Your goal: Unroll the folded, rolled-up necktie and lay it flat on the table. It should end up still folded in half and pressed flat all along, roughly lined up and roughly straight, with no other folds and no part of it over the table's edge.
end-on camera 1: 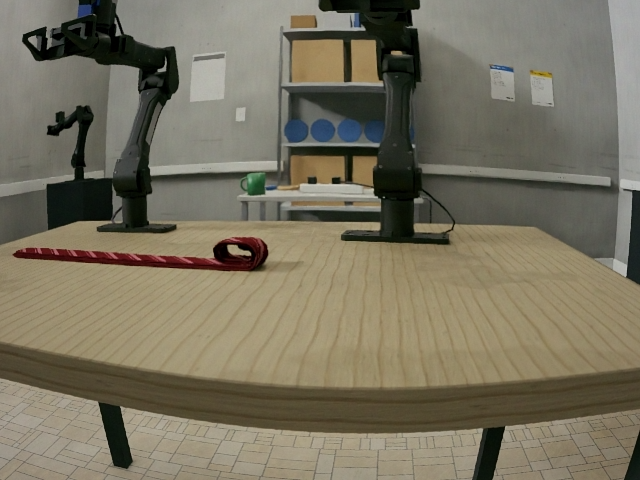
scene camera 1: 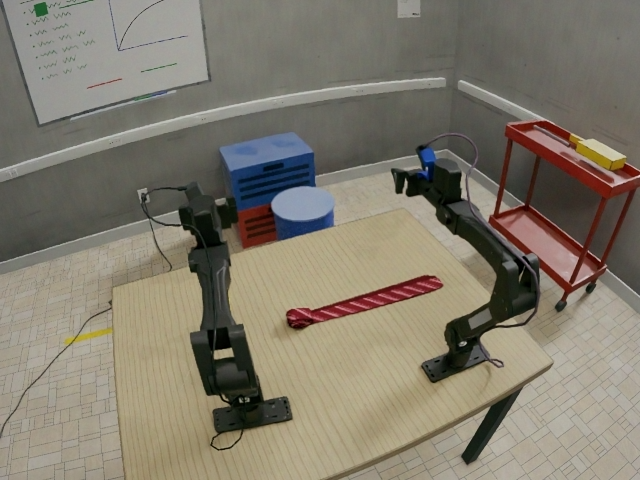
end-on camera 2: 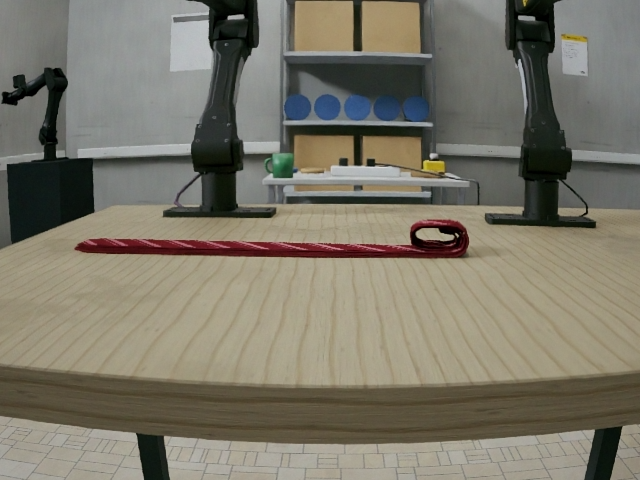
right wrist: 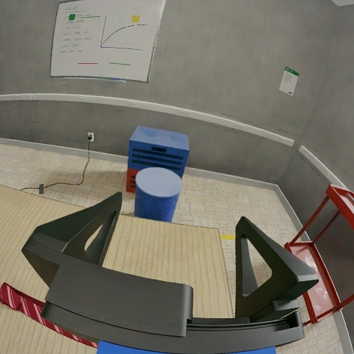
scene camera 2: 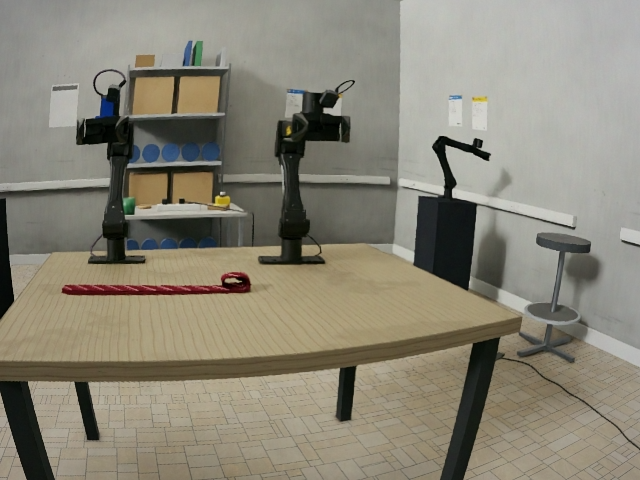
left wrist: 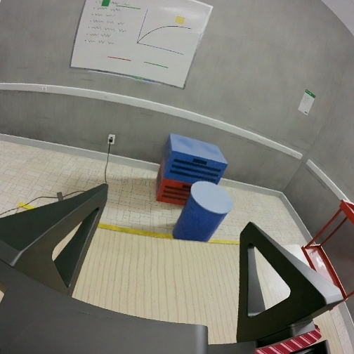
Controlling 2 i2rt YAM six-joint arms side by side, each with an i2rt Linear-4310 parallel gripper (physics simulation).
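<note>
The dark red striped necktie (scene camera 1: 377, 298) (scene camera 2: 149, 289) (end-on camera 1: 124, 257) (end-on camera 2: 258, 249) (left wrist: 290, 345) (right wrist: 30, 310) lies on the table, mostly as a straight, layered strip. One end is curled up into a standing rolled loop (scene camera 1: 299, 317) (scene camera 2: 245, 283) (end-on camera 1: 260, 253) (end-on camera 2: 461, 240), at the strip's left in scene camera 1. The tie's other end lies flat. My left gripper (scene camera 2: 323, 129) (left wrist: 180, 212) and my right gripper (scene camera 2: 101, 131) (right wrist: 182, 211) are open and empty, raised high above the table and apart from the tie.
Both arm bases (scene camera 1: 252, 413) (scene camera 1: 454, 363) stand on the wooden table (scene camera 1: 330, 403) (scene camera 2: 310, 330), on the same side of the tie. A blue drum (scene camera 1: 303, 211) and a blue cabinet (scene camera 1: 268, 160) stand beyond the far edge. A red cart (scene camera 1: 602, 180) stands at the right in scene camera 1.
</note>
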